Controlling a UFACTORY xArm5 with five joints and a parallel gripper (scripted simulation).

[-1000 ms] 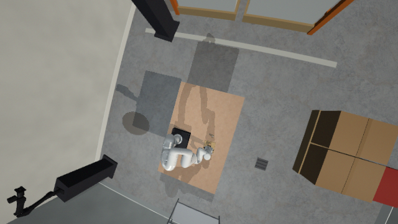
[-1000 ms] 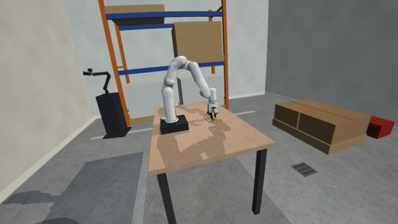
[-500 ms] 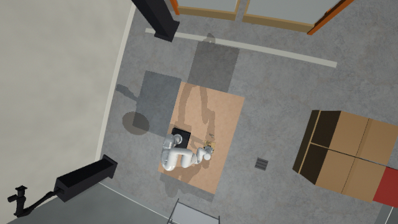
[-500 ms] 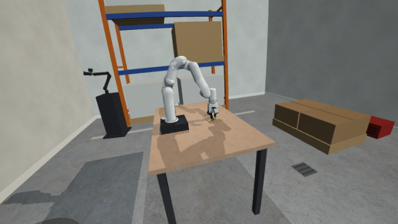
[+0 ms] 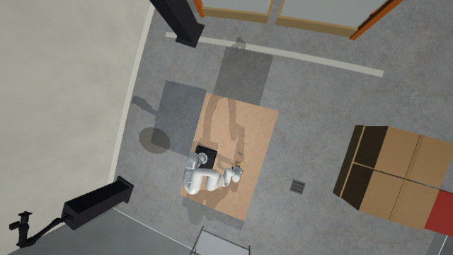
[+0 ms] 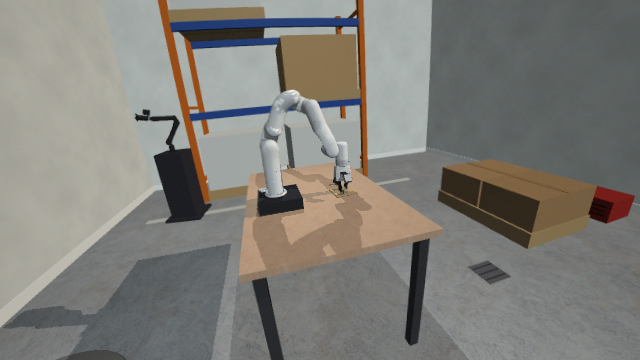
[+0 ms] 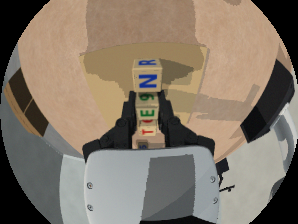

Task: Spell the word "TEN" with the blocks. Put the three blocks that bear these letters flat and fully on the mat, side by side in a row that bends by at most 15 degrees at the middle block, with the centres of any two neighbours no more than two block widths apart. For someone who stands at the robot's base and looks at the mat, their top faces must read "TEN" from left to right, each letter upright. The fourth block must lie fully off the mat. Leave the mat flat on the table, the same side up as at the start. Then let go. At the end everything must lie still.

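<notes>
Right now the tan mat is 20 mm below my hand.
</notes>
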